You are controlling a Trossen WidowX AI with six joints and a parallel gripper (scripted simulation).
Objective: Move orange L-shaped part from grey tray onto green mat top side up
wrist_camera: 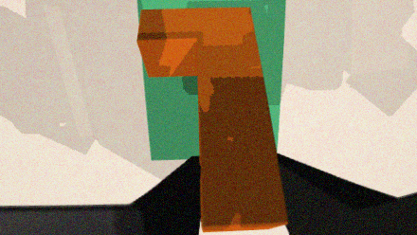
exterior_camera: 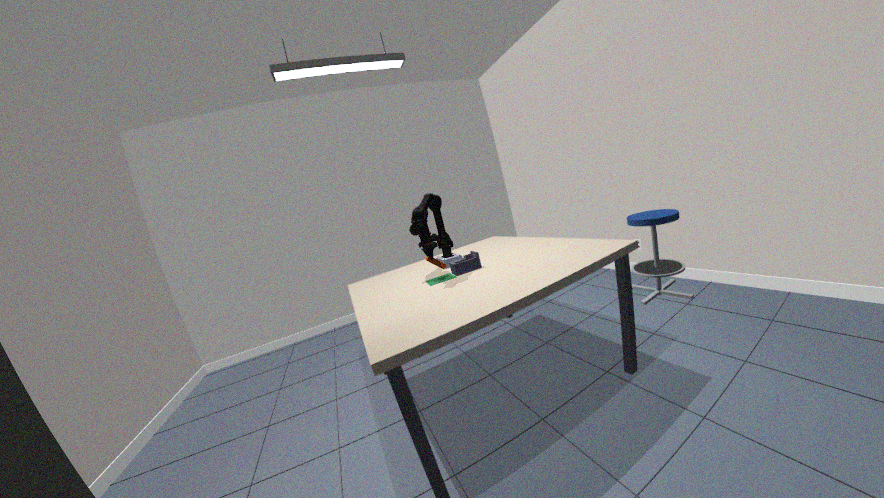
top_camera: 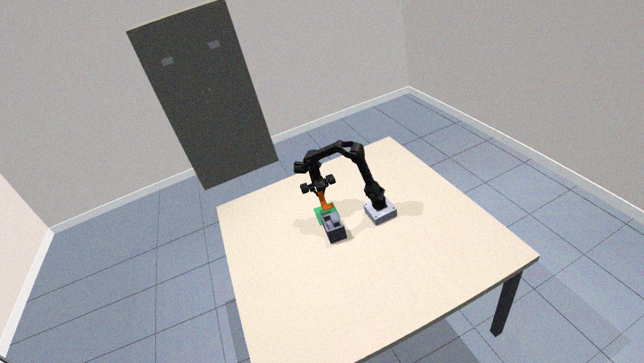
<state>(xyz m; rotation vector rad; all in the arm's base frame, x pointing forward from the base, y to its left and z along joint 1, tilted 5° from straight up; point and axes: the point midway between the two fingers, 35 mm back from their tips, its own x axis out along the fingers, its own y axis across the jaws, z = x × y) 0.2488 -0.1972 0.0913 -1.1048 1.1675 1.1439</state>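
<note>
Right now my gripper tip is 20 mm to the right of the green mat and 130 mm above it. Also, from my gripper tip: orange L-shaped part (10 mm behind, 30 mm to the left, 30 mm below).
</note>
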